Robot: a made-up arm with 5 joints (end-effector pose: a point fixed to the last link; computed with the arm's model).
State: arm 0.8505 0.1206 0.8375 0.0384 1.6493
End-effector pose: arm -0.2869 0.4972 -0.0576 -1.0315 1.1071 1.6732
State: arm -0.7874 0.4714 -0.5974 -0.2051 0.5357
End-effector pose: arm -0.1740 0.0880 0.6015 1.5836 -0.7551 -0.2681
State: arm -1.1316 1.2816 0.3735 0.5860 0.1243
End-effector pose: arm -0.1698 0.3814 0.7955 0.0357 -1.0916 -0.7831
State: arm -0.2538 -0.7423 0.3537 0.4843 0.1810
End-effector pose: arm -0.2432 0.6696 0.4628 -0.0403 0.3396 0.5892
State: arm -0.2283 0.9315 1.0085 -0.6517 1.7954
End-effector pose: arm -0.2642 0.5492 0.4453 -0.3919 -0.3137 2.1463
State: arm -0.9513 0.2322 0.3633 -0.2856 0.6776
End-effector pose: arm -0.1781 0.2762 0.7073 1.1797 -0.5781 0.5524
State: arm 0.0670 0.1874 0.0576 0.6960 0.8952
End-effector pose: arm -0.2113 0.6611 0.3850 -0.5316 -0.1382 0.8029
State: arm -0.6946 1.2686 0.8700 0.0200 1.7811
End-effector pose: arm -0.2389 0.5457 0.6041 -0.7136 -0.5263 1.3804
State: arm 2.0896 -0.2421 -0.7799 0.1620 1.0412
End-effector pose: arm -0.0654 0.3134 0.1064 -1.3295 -0.1512 0.4788
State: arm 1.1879 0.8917 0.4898 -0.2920 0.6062
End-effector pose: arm -0.3104 0.4105 -0.0614 -1.2280 -0.5838 1.4297
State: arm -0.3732 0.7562 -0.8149 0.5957 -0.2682
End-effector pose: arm -0.2006 0.2838 0.7132 0.6754 -0.6758 -0.9898
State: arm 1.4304 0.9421 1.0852 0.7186 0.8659
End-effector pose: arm -0.0690 0.0432 -0.1983 2.7863 0.2325 -0.8150
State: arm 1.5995 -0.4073 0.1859 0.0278 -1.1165
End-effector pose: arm -0.0728 0.2907 -0.1570 -1.5173 -1.2528 -0.6656
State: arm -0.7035 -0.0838 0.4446 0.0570 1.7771
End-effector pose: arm -0.1654 0.4404 0.6626 0.7651 -0.2028 1.9321
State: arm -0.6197 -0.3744 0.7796 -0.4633 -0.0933
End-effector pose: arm -0.2347 0.4941 0.6281 0.7978 0.1969 0.3100
